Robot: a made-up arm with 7 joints. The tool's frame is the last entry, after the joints. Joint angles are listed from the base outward. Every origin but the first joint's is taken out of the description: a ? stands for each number. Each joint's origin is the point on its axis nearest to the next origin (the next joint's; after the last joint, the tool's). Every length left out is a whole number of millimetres.
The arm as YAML. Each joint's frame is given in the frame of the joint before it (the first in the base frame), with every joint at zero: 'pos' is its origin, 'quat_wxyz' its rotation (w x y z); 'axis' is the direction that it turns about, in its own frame. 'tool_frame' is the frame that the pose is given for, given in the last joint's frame.
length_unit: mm
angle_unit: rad
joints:
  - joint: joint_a
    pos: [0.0, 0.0, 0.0]
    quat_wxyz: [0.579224, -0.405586, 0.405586, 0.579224]
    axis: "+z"
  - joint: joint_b
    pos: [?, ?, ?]
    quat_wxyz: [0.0, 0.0, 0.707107, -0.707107]
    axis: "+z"
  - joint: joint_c
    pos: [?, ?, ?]
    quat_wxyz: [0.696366, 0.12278, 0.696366, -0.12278]
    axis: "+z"
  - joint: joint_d
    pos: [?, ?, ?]
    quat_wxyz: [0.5, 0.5, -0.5, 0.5]
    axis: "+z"
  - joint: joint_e
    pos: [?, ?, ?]
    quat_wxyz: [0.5, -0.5, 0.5, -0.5]
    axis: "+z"
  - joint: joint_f
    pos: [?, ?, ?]
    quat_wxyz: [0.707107, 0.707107, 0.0, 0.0]
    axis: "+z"
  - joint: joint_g
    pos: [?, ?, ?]
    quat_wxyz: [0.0, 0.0, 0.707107, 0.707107]
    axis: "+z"
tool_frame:
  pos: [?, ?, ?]
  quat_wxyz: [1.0, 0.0, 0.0, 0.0]
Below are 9 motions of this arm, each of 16 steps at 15 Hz.
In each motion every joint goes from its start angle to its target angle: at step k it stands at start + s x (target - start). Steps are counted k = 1, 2, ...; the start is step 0. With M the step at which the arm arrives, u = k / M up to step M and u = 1 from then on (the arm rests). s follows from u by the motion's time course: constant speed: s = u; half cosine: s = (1 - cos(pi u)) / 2; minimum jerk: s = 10 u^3 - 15 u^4 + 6 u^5.
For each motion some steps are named. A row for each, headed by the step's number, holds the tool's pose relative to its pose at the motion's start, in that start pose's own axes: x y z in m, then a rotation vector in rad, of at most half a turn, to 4 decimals.
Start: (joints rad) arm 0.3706 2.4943 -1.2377 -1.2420 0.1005 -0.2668 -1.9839
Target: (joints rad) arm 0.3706 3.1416 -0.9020 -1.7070 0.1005 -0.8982 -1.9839
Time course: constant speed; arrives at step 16
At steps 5, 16:
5: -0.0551 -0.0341 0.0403 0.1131 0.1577 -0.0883
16: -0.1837 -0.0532 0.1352 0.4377 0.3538 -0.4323

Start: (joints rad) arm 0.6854 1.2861 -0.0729 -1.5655 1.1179 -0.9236 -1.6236
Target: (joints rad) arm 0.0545 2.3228 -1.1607 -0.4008 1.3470 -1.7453 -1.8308
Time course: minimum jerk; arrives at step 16
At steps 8, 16:
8: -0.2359 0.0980 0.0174 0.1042 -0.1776 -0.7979
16: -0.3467 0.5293 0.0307 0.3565 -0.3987 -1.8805

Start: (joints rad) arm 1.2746 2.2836 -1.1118 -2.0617 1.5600 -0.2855 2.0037
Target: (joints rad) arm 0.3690 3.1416 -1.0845 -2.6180 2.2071 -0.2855 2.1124
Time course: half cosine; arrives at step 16
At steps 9, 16:
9: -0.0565 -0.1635 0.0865 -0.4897 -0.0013 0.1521
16: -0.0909 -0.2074 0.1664 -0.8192 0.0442 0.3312

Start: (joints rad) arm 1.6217 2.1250 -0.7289 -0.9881 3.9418 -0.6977 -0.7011
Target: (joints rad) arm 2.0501 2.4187 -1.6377 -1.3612 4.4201 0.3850 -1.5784
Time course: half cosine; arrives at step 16
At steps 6, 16:
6: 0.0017 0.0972 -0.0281 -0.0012 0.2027 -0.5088
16: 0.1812 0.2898 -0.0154 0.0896 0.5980 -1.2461

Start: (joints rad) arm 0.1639 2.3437 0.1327 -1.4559 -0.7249 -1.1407 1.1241
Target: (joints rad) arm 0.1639 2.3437 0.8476 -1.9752 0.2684 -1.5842 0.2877
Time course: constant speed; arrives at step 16
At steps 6, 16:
6: 0.1185 0.0516 0.0199 0.1072 -0.4959 -0.4921
16: 0.3264 0.0473 0.0789 0.3140 -1.2903 -1.3763

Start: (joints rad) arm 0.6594 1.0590 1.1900 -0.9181 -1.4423 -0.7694 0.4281
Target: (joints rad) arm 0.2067 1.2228 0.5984 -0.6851 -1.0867 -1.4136 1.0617
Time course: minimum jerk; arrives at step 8
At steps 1, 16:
1: 0.0020 -0.0004 -0.0027 -0.0032 -0.0169 0.0146
16: 0.1127 0.0095 -0.1174 -0.4646 -0.8873 0.7115

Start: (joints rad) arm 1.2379 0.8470 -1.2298 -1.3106 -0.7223 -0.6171 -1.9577
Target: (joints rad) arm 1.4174 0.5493 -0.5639 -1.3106 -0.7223 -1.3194 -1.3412
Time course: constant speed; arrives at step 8
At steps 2, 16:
2: -0.0338 -0.0254 -0.0020 0.0756 0.1960 0.1495
16: -0.0901 -0.0915 0.0464 0.3980 0.6853 0.4717

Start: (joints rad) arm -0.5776 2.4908 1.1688 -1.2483 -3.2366 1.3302 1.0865
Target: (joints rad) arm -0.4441 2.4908 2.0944 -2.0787 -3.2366 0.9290 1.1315
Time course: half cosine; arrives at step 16
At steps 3, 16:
3: -0.0256 -0.0088 -0.0249 0.0088 0.0521 -0.0582
16: -0.3748 0.0798 -0.1696 0.1182 0.4820 -0.7643

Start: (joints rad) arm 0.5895 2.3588 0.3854 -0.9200 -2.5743 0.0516 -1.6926
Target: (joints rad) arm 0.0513 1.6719 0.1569 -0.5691 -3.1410 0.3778 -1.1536
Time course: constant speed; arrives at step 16
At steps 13, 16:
13: -0.1314 0.2176 0.1210 0.2625 -0.0385 0.5242
16: -0.1892 0.2273 0.1417 0.2808 0.0042 0.6697

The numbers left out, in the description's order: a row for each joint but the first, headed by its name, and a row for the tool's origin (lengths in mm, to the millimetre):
joint_b: 0.0 0.0 0.0
joint_c: -161.0 59.0 0.0
joint_d: -19.0 0.0 0.0
joint_e: -384.0 -47.0 0.0
joint_f: 0.0 0.0 0.0
joint_g: 0.0 0.0 0.0
tool: 0.0 0.0 0.0

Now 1 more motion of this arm.
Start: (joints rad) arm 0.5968 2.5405 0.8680 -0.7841 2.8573 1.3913 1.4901
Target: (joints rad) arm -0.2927 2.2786 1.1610 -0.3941 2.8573 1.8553 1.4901
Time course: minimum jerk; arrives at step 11
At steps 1, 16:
1: -0.0015 -0.0001 0.0034 -0.0047 0.0039 -0.0031
16: -0.0109 0.2260 0.4068 -0.6104 0.6801 -0.5755

